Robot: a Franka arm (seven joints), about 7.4 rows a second.
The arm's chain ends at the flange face. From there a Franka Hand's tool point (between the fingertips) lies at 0.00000 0.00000 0.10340 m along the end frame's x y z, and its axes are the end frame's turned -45 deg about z.
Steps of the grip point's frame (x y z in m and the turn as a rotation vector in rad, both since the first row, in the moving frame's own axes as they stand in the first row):
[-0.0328, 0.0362, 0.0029, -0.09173, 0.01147, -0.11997]
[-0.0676, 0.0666, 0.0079, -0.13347, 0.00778, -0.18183]
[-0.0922, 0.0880, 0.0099, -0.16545, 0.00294, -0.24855]
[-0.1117, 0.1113, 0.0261, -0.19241, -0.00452, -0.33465]
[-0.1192, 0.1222, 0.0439, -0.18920, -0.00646, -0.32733]
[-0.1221, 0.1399, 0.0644, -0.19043, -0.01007, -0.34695]
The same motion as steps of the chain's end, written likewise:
[-0.0055, 0.0434, 0.0033, -0.05675, 0.07297, -0.11997]
[-0.0118, 0.0867, 0.0088, -0.08888, 0.09988, -0.18183]
[-0.0166, 0.1172, 0.0113, -0.11491, 0.11907, -0.24855]
[-0.0161, 0.1459, 0.0280, -0.13925, 0.13286, -0.33465]
[-0.0132, 0.1589, 0.0457, -0.13835, 0.12922, -0.32733]
[-0.0028, 0.1732, 0.0663, -0.14177, 0.12753, -0.34695]

